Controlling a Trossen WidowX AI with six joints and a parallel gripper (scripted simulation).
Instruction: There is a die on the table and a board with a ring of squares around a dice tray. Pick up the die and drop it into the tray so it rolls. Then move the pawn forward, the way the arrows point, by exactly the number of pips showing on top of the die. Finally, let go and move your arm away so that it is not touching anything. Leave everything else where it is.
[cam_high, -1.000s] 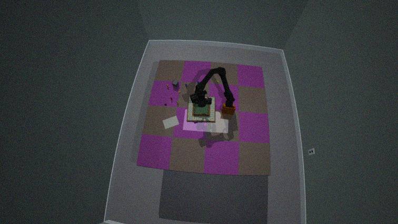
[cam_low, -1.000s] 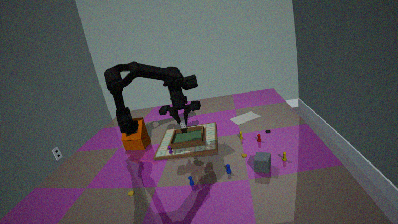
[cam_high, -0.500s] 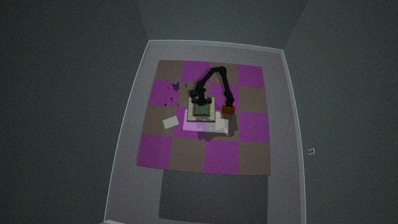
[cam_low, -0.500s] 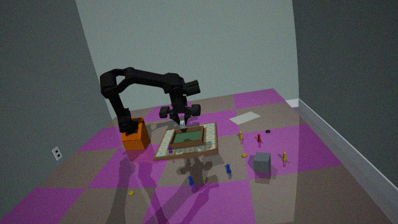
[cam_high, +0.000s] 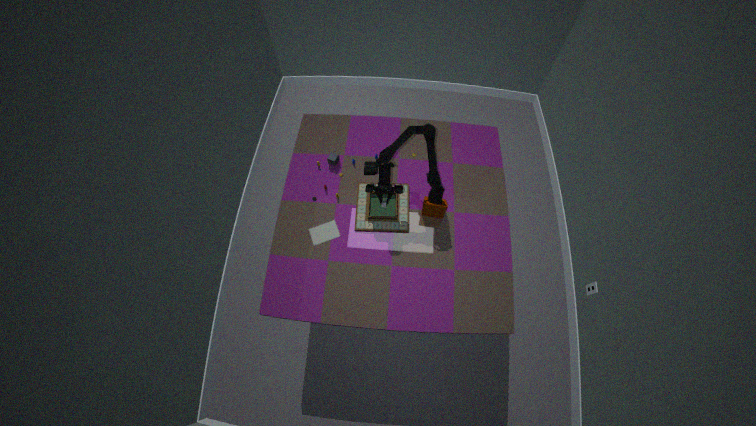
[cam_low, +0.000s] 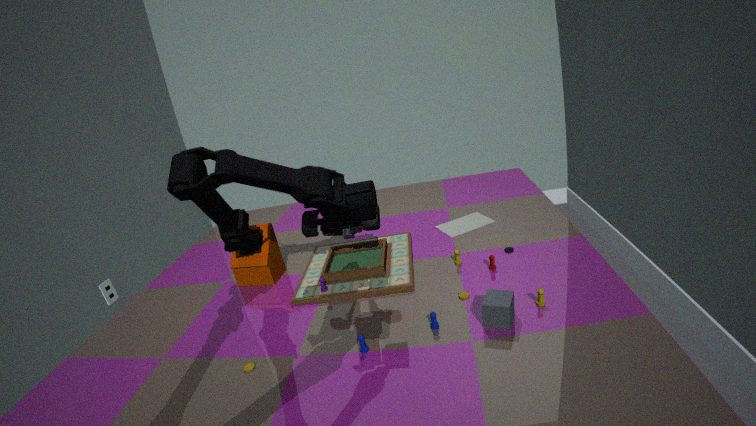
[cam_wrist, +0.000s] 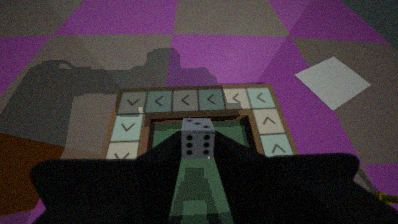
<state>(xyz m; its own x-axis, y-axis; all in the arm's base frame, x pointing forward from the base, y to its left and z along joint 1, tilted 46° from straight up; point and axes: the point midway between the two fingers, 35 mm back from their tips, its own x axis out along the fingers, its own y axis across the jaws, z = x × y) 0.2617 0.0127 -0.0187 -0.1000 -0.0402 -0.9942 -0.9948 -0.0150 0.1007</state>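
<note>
The purple pawn lies 4 cm behind my gripper tip, 15 cm to the right of it and 6 cm below it. The rest, counted from my gripper tip: red pawn: 35 cm ahead, 9 cm to the right, 7 cm below; white die: right at my gripper tip; white card: 29 cm ahead, 17 cm to the left, 9 cm below.
</note>
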